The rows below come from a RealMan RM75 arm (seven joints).
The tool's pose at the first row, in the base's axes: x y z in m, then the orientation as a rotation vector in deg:
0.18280 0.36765 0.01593 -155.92 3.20 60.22
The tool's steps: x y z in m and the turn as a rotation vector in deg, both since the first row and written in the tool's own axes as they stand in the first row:
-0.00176 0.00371 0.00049 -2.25 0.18 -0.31
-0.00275 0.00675 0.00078 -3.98 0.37 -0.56
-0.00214 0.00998 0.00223 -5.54 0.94 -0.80
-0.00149 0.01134 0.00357 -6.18 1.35 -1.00
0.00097 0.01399 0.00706 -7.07 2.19 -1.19
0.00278 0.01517 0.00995 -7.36 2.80 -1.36
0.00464 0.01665 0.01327 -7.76 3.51 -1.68
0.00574 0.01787 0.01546 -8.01 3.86 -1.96
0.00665 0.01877 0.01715 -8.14 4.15 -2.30
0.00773 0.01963 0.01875 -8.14 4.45 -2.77
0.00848 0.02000 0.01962 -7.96 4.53 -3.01
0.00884 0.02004 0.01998 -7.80 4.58 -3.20
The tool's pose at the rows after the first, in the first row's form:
0.18074 0.36406 0.01604 -157.94 1.64 60.58
0.17946 0.36112 0.01590 -159.51 0.41 60.77
0.17859 0.35832 0.01383 -161.13 -0.66 60.38
0.17803 0.35732 0.01217 -161.86 -1.22 59.94
0.17725 0.35562 0.00750 -163.05 -1.84 58.97
0.17656 0.35519 0.00399 -163.57 -2.13 58.14
0.17558 0.35456 0.00007 -164.20 -2.68 57.16
0.17481 0.35391 -0.00247 -164.52 -3.16 56.65
0.17427 0.35344 -0.00447 -164.68 -3.66 56.17
0.17392 0.35301 -0.00651 -164.69 -4.26 55.61
0.17386 0.35287 -0.00770 -164.49 -4.48 55.38
0.17389 0.35293 -0.00821 -164.32 -4.65 55.22

